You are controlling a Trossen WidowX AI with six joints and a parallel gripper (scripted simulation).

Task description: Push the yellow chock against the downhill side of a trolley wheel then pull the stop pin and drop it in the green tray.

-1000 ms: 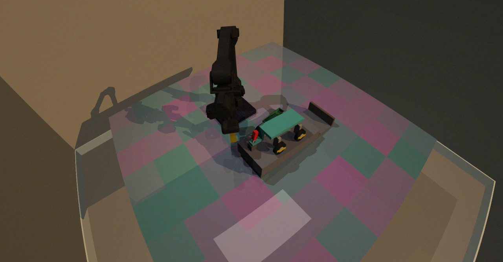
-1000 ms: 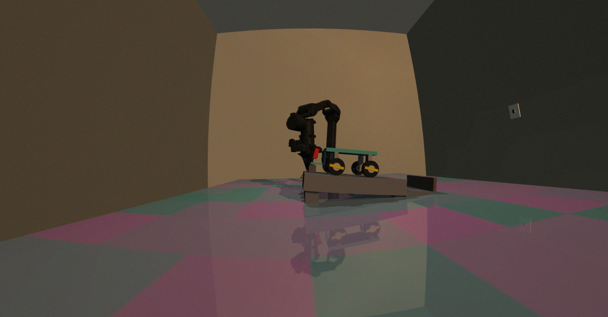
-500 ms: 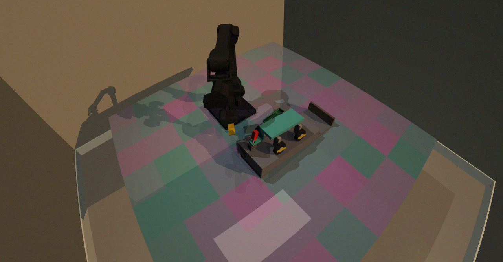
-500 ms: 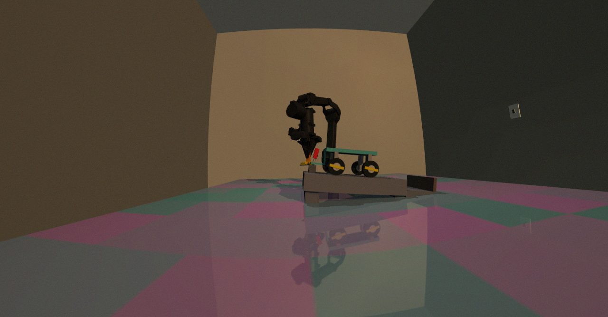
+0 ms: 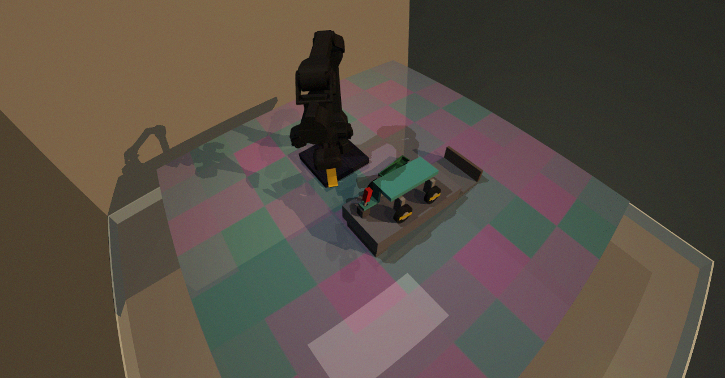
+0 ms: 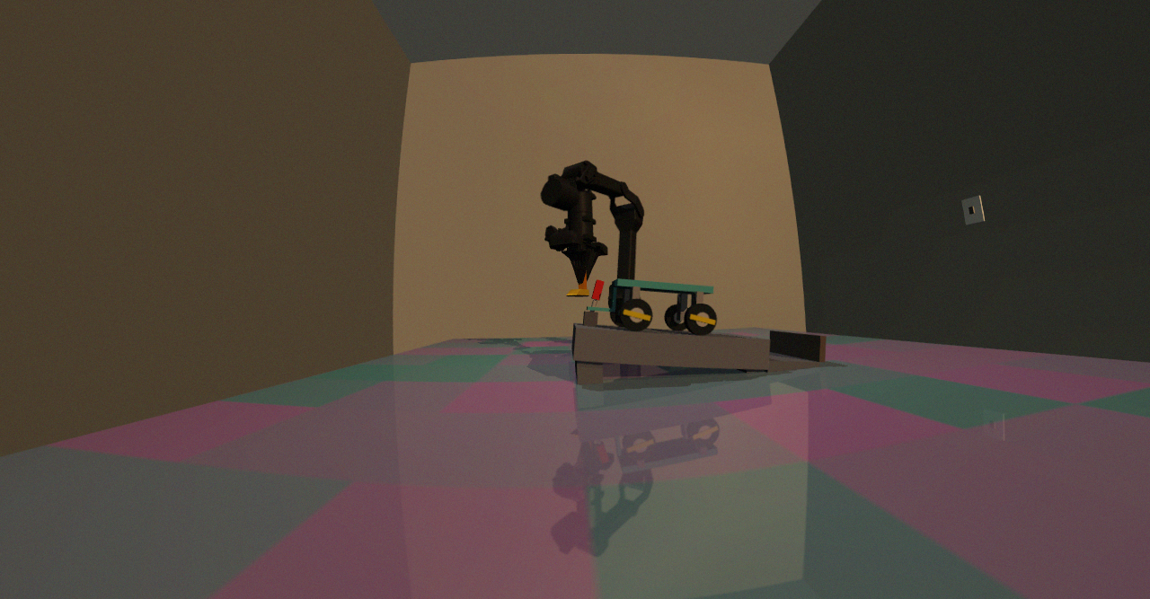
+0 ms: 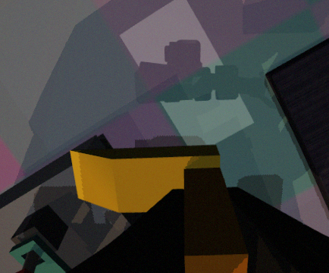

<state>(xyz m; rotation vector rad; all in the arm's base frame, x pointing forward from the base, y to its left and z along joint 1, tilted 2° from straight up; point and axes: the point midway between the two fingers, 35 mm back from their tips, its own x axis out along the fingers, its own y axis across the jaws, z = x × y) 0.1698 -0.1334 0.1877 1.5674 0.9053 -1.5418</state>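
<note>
The yellow chock lies 20 mm ahead of my gripper tip, 10 mm to the right of it and 10 mm below it. Also, from my gripper tip: trolley (150 mm ahead, 130 mm to the left, 60 mm below); red-headed stop pin (130 mm ahead, 40 mm below, 10 mm to the left); grey ramp (150 mm ahead, 130 mm to the left, 130 mm below).
</note>
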